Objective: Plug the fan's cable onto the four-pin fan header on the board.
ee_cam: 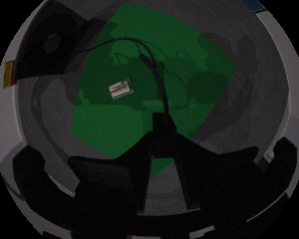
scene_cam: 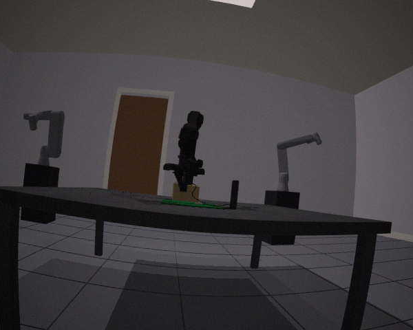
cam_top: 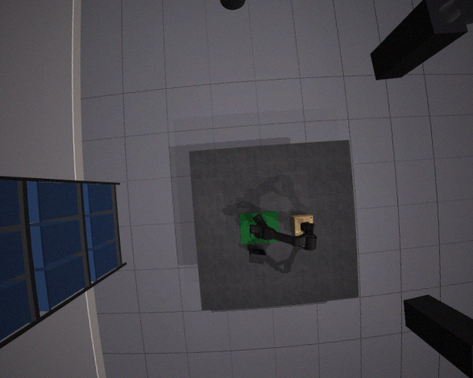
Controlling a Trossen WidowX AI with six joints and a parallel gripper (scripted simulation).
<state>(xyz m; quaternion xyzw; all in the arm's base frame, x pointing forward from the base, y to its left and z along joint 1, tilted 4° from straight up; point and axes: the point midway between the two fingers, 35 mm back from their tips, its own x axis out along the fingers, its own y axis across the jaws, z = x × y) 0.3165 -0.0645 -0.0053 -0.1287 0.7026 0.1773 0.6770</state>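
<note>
Right now the white fan header is 2 cm ahead of my gripper tip, 7 cm to the left of it and 6 cm below it. Round my gripper tip: green circuit board: 2 cm ahead, 4 cm to the left, 8 cm below; then black fan: 6 cm ahead, 21 cm to the left; then black fan plug: 1 cm ahead, 1 cm above.
</note>
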